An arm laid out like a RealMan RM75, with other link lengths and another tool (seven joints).
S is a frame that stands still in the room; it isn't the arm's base.
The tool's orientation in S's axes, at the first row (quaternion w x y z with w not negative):
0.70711, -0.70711, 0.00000, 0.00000
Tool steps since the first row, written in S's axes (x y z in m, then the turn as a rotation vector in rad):
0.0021, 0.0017, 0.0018, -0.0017, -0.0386, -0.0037
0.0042, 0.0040, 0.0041, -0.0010, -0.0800, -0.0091
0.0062, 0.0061, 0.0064, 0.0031, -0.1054, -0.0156
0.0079, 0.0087, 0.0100, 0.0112, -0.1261, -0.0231
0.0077, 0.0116, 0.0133, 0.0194, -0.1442, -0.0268
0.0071, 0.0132, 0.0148, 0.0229, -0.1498, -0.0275
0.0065, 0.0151, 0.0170, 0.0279, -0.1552, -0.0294
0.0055, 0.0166, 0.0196, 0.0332, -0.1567, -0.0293
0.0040, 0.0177, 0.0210, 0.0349, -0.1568, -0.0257
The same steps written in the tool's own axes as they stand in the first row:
0.0021, -0.0018, 0.0017, -0.0017, 0.0037, -0.0386
0.0042, -0.0041, 0.0040, -0.0010, 0.0091, -0.0800
0.0062, -0.0064, 0.0061, 0.0031, 0.0156, -0.1054
0.0079, -0.0100, 0.0087, 0.0112, 0.0231, -0.1261
0.0077, -0.0133, 0.0116, 0.0194, 0.0268, -0.1442
0.0071, -0.0148, 0.0132, 0.0229, 0.0275, -0.1498
0.0065, -0.0170, 0.0151, 0.0279, 0.0294, -0.1552
0.0055, -0.0196, 0.0166, 0.0332, 0.0293, -0.1567
0.0040, -0.0210, 0.0177, 0.0349, 0.0257, -0.1568

